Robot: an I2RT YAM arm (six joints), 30 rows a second.
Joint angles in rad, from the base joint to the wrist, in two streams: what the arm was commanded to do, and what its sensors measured. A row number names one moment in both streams.
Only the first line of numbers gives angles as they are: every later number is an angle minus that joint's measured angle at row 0.
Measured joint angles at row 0:
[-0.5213, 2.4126, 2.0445, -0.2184, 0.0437, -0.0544]
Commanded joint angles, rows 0 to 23:
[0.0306, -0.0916, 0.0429, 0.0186, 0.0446, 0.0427]
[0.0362, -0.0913, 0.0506, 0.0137, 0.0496, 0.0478]
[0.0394, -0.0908, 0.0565, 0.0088, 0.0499, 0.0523]
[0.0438, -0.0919, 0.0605, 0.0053, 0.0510, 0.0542]
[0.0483, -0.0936, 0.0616, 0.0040, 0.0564, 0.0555]
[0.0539, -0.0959, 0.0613, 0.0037, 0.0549, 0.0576]
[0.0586, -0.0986, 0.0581, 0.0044, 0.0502, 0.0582]
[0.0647, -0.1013, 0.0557, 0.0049, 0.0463, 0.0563]
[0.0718, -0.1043, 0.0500, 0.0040, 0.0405, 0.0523]
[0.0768, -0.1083, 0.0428, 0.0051, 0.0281, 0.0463]
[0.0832, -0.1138, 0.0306, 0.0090, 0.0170, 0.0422]
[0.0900, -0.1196, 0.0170, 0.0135, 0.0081, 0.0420]
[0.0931, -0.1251, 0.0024, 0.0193, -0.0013, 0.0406]
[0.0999, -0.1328, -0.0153, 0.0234, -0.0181, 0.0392]
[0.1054, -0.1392, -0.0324, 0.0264, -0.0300, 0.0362]
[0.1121, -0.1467, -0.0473, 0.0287, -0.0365, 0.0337]
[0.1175, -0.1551, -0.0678, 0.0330, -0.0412, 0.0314]
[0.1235, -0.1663, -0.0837, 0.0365, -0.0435, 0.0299]
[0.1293, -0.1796, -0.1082, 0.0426, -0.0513, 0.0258]
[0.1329, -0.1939, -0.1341, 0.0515, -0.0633, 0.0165]
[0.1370, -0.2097, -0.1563, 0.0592, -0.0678, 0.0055]
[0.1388, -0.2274, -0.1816, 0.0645, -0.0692, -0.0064]
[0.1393, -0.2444, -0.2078, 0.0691, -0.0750, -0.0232]
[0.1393, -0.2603, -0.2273, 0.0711, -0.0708, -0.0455]
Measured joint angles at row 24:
[0.1293, -0.1644, -0.1701, 0.0118, -0.0412, 0.0042]
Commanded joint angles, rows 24 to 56:
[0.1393, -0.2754, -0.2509, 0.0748, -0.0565, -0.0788]
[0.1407, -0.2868, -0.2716, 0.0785, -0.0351, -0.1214]
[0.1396, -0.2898, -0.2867, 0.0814, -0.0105, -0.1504]
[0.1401, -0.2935, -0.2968, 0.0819, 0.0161, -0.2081]
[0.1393, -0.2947, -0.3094, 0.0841, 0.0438, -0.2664]
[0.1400, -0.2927, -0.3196, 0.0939, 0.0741, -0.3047]
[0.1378, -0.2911, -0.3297, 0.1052, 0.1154, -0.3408]
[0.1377, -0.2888, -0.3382, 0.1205, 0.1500, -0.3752]
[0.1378, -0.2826, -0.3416, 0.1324, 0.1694, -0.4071]
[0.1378, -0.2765, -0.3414, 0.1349, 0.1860, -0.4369]
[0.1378, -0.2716, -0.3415, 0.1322, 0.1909, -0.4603]
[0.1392, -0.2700, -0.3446, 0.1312, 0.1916, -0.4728]
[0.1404, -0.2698, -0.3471, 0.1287, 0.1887, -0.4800]
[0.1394, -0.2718, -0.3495, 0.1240, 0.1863, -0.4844]
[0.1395, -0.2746, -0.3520, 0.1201, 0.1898, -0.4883]
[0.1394, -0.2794, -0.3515, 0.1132, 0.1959, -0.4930]
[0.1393, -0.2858, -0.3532, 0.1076, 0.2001, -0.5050]
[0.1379, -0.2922, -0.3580, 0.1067, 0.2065, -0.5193]
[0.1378, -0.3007, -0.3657, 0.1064, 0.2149, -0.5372]
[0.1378, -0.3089, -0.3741, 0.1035, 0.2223, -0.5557]
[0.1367, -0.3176, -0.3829, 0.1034, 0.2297, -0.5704]
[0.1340, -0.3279, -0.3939, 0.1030, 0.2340, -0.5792]
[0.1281, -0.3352, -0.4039, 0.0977, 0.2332, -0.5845]
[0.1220, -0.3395, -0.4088, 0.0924, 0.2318, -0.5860]
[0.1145, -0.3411, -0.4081, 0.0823, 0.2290, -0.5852]
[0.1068, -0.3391, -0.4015, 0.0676, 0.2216, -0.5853]
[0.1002, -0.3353, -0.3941, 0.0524, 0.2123, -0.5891]
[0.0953, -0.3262, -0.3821, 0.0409, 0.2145, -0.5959]
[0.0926, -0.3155, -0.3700, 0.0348, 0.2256, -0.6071]
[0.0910, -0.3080, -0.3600, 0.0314, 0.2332, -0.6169]
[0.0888, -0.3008, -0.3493, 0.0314, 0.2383, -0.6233]
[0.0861, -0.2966, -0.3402, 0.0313, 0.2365, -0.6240]
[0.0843, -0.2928, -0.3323, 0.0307, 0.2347, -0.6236]
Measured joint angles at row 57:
[0.0904, -0.2704, -0.3818, 0.0290, 0.2170, -0.5977]
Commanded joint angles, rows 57 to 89:
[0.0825, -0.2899, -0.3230, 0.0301, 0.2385, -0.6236]
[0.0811, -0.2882, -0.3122, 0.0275, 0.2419, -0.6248]
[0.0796, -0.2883, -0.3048, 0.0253, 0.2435, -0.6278]
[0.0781, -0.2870, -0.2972, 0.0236, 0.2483, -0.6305]
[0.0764, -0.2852, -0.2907, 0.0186, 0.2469, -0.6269]
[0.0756, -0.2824, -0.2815, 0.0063, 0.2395, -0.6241]
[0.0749, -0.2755, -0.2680, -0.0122, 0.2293, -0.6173]
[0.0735, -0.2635, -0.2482, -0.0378, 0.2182, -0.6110]
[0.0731, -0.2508, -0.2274, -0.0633, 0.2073, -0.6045]
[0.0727, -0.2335, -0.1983, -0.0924, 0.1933, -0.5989]
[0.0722, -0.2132, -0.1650, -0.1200, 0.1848, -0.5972]
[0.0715, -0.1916, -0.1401, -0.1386, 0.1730, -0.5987]
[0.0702, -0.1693, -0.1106, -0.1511, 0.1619, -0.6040]
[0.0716, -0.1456, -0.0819, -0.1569, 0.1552, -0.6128]
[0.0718, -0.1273, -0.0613, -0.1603, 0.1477, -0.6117]
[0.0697, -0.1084, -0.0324, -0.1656, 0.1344, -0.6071]
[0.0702, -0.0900, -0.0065, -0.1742, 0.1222, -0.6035]
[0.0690, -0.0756, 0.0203, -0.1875, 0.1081, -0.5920]
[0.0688, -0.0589, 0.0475, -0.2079, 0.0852, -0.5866]
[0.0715, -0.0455, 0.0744, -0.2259, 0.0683, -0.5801]
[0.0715, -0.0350, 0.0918, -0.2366, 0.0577, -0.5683]
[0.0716, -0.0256, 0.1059, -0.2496, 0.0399, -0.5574]
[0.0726, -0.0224, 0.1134, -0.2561, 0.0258, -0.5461]
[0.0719, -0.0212, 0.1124, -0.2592, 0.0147, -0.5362]
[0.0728, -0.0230, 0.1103, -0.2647, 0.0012, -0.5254]
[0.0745, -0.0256, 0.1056, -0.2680, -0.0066, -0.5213]
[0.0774, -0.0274, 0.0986, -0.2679, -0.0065, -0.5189]
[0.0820, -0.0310, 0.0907, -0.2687, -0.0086, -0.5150]
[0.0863, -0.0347, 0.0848, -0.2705, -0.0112, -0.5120]
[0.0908, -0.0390, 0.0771, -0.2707, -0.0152, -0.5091]
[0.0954, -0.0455, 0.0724, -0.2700, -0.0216, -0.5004]
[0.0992, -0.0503, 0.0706, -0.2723, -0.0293, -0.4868]
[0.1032, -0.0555, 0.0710, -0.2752, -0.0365, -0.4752]
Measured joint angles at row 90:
[0.0813, -0.0133, 0.0370, -0.2743, 0.0080, -0.5253]
